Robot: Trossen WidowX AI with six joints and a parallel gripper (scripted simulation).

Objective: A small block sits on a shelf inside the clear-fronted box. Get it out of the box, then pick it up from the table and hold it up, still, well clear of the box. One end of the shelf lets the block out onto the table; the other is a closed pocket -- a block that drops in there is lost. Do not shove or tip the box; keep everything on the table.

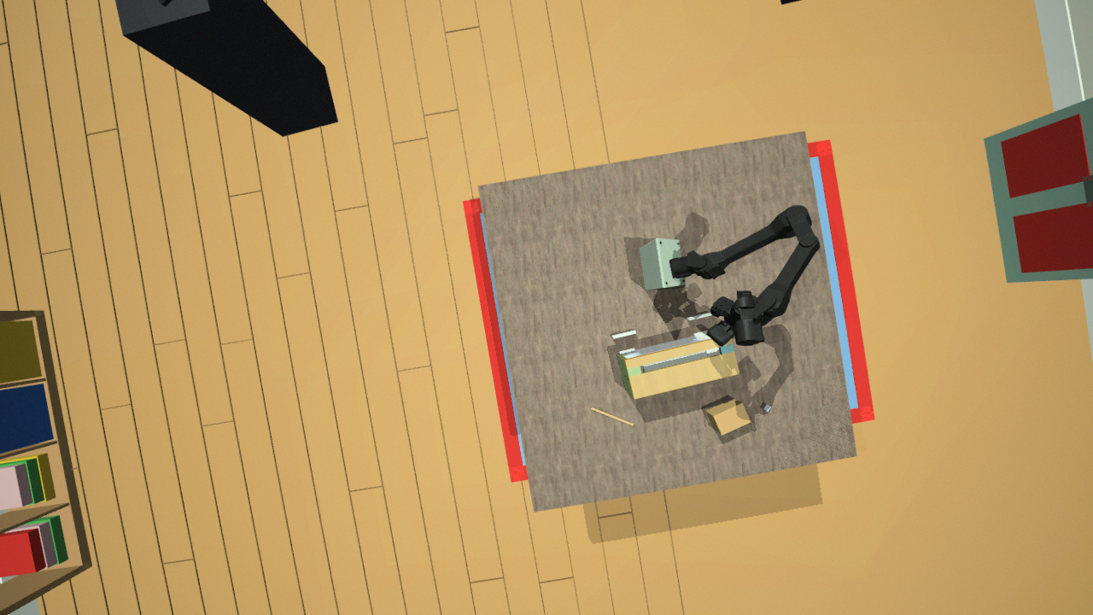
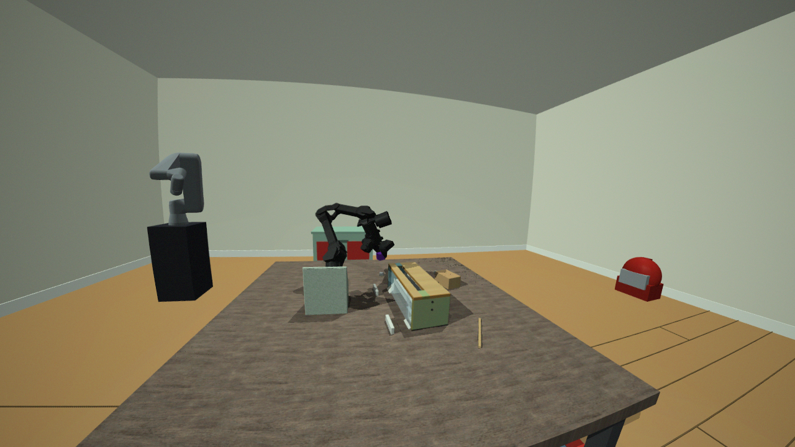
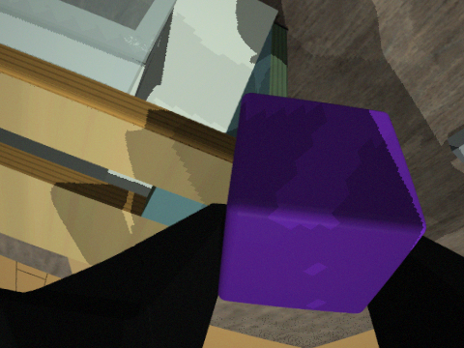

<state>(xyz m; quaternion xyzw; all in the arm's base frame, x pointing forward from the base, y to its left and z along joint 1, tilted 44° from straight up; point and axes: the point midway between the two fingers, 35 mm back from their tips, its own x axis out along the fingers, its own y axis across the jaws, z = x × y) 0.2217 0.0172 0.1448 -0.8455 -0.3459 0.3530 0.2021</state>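
The small purple block is 10 mm behind my gripper tip, 10 mm to the right of it and 10 mm above it. Round my gripper tip: clear-fronted box: 60 mm ahead, 180 mm to the right, 110 mm below; thin wooden stick: 260 mm ahead, 440 mm to the right, 170 mm below; tan box: 350 mm ahead, 10 mm to the right, 140 mm below.
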